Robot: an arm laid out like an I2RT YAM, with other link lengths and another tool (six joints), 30 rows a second.
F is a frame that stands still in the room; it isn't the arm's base.
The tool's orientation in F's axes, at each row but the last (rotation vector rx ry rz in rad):
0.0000, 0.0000, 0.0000
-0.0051, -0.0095, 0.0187
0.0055, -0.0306, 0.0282
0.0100, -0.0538, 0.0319
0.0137, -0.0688, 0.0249
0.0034, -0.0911, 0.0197
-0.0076, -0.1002, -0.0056
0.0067, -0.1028, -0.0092
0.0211, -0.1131, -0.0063
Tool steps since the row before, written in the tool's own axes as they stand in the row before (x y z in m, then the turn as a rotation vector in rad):
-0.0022, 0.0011, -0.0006, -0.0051, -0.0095, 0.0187
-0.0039, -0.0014, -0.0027, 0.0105, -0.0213, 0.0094
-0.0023, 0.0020, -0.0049, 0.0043, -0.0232, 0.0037
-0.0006, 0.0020, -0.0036, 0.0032, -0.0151, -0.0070
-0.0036, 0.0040, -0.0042, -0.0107, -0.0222, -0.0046
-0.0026, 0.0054, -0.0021, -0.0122, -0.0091, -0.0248
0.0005, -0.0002, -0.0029, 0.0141, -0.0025, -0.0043
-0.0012, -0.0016, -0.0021, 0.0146, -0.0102, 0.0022
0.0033, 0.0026, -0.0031, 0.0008, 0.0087, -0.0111
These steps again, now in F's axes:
-0.0022, 0.0011, -0.0006, -0.0051, -0.0095, 0.0187
-0.0038, -0.0015, -0.0027, 0.0108, -0.0211, 0.0096
-0.0022, 0.0020, -0.0050, 0.0048, -0.0231, 0.0037
-0.0005, 0.0020, -0.0036, 0.0041, -0.0149, -0.0070
-0.0034, 0.0040, -0.0044, -0.0098, -0.0224, -0.0056
-0.0025, 0.0054, -0.0023, -0.0097, -0.0092, -0.0258
0.0008, -0.0002, -0.0028, 0.0144, -0.0026, -0.0028
-0.0010, -0.0016, -0.0022, 0.0142, -0.0104, 0.0036
0.0036, 0.0026, -0.0027, 0.0021, 0.0089, -0.0108

